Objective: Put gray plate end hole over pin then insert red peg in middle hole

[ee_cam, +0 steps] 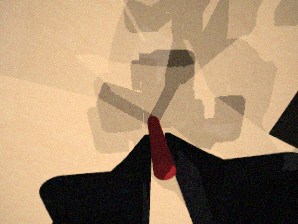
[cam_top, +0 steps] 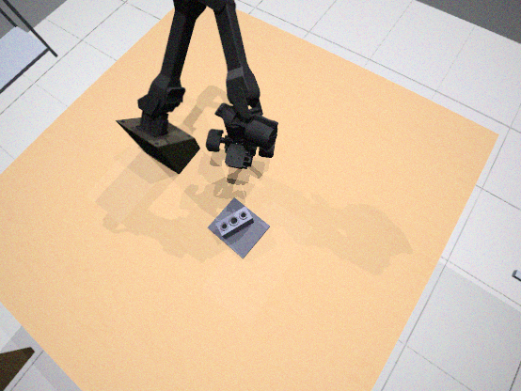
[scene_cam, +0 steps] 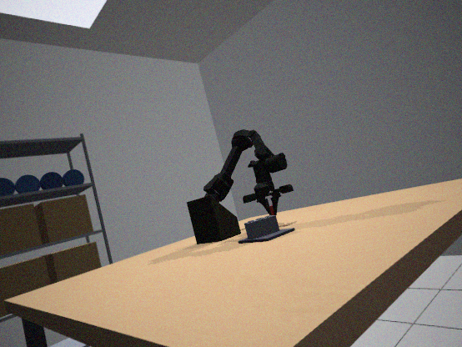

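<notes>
Now: the gray plate 8 cm ahead of my gripper tip and 19 cm to the right of it. The rest, counted from my gripper tip: blue-gray base (9 cm ahead, 18 cm to the right, 3 cm below); then red peg (right at my gripper tip).
</notes>
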